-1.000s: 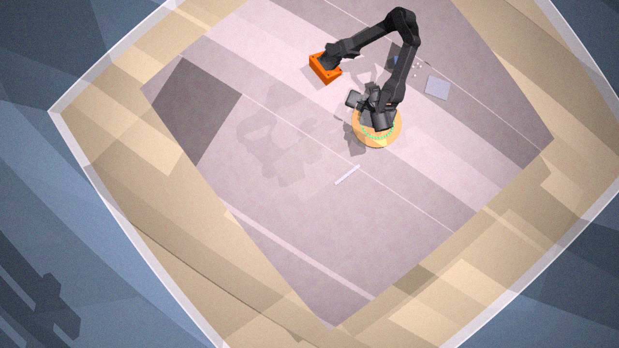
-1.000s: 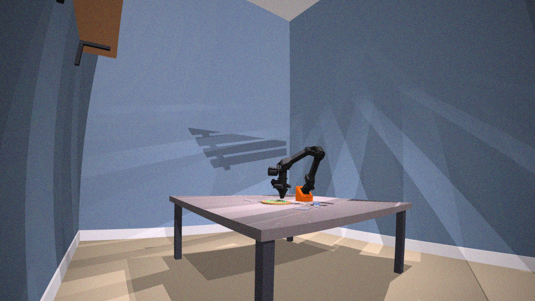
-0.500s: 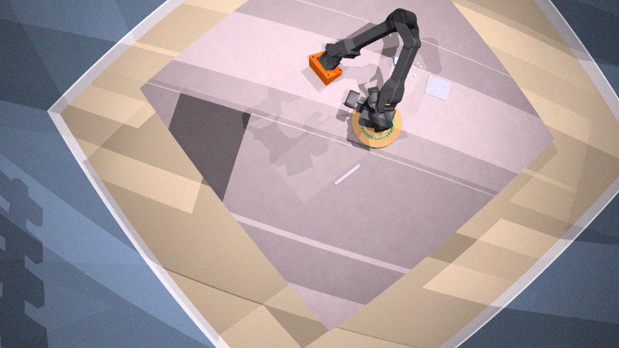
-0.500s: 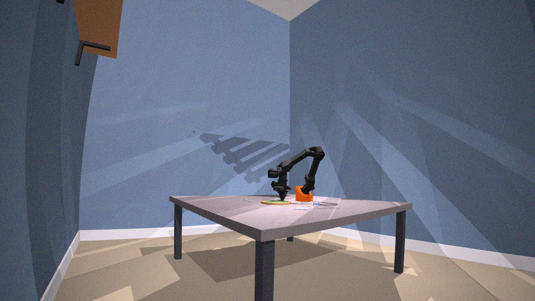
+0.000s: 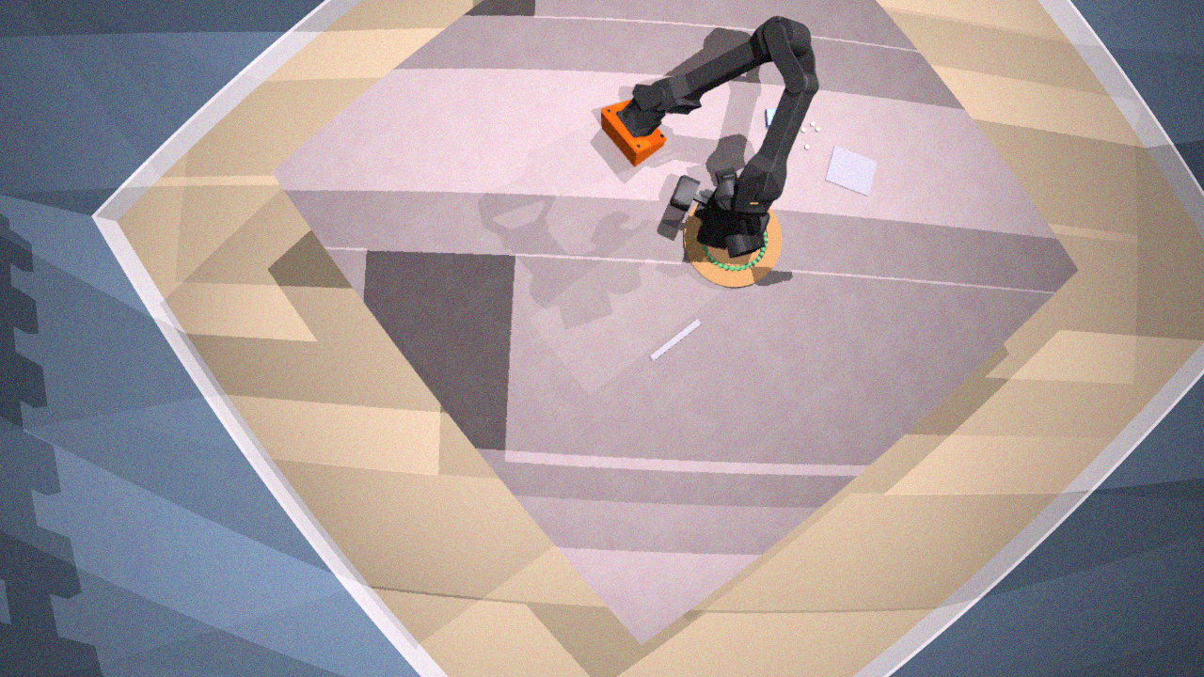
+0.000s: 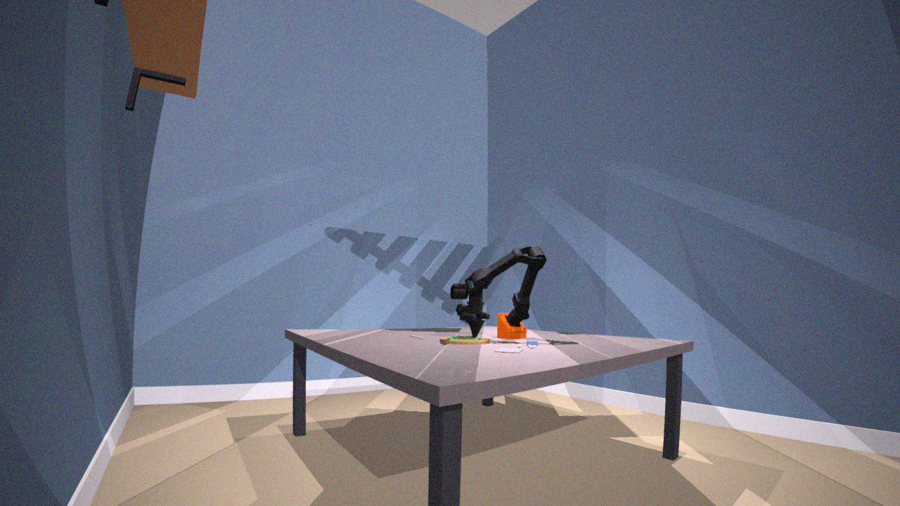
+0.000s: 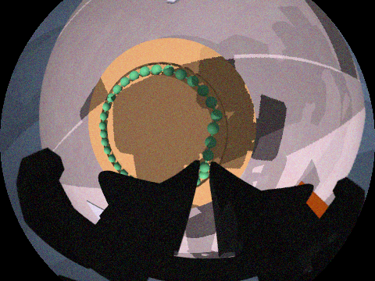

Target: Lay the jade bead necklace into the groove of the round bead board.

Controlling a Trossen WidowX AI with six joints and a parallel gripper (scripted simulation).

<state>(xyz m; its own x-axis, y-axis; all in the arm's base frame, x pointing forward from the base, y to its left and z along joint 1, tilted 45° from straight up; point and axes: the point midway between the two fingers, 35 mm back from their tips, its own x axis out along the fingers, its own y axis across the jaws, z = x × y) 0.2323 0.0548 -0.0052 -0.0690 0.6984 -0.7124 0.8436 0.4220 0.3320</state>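
Right now the round tan bead board is 6 cm ahead of my gripper tip, 1 cm to the left of it and 1 cm below it. The rest, counted from my gripper tip: white strip (20 cm to the right, 16 cm ahead, 1 cm below); pale square sheet (31 cm to the left, 8 cm ahead, 1 cm below); blue cube (23 cm to the left, 10 cm behind, 1 cm below).
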